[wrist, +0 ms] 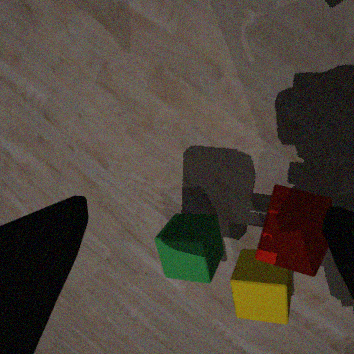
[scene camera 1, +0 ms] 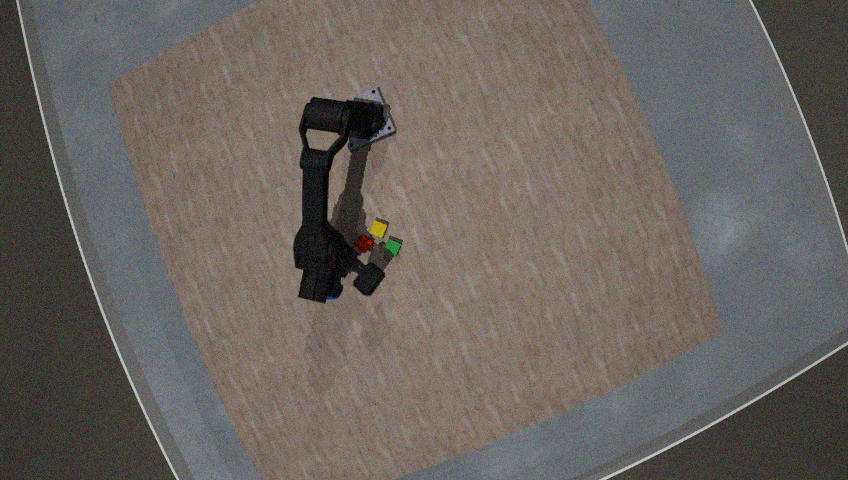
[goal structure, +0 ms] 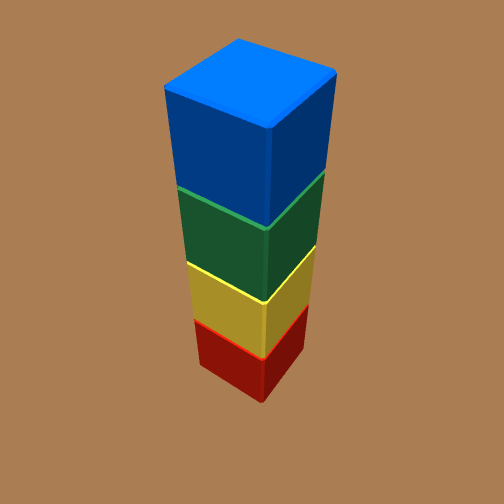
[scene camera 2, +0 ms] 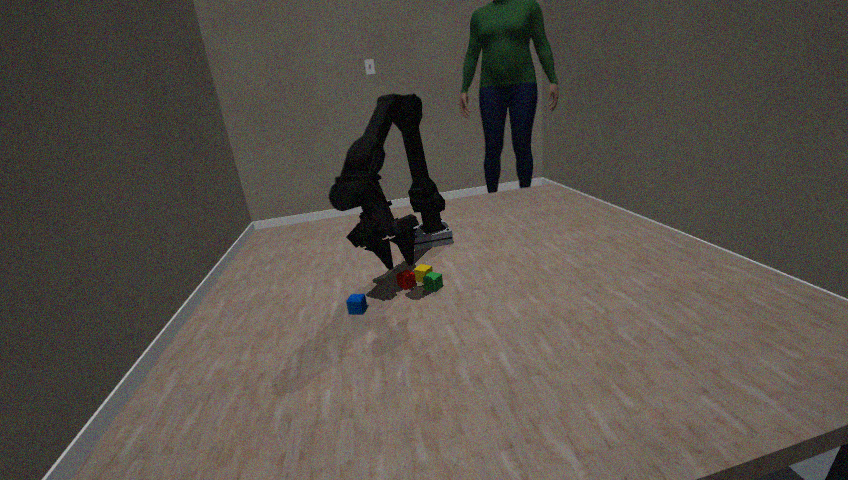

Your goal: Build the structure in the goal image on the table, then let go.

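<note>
A red cube [scene camera 1: 363, 243] [scene camera 2: 406, 279] [wrist: 295, 230], a yellow cube [scene camera 1: 378, 227] [scene camera 2: 423, 272] [wrist: 261, 300] and a green cube [scene camera 1: 392, 246] [scene camera 2: 433, 281] [wrist: 187, 260] stand close together on the table. Whether red and yellow touch is unclear. A blue cube [scene camera 2: 356, 304] stands apart from them; in scene camera 1 the arm hides most of the blue cube [scene camera 1: 333, 297]. My gripper [scene camera 2: 401, 265] [wrist: 208, 213] is open and empty, above the table beside the red cube. In the wrist view the right finger covers part of the red cube's right edge.
The arm's base plate [scene camera 1: 389, 129] [scene camera 2: 437, 239] is fixed to the wooden table [scene camera 1: 505, 237] [scene camera 2: 535, 333]. The arm's shadow falls around the cubes. A person [scene camera 2: 507, 53] in a green top stands behind the table in scene camera 2.
</note>
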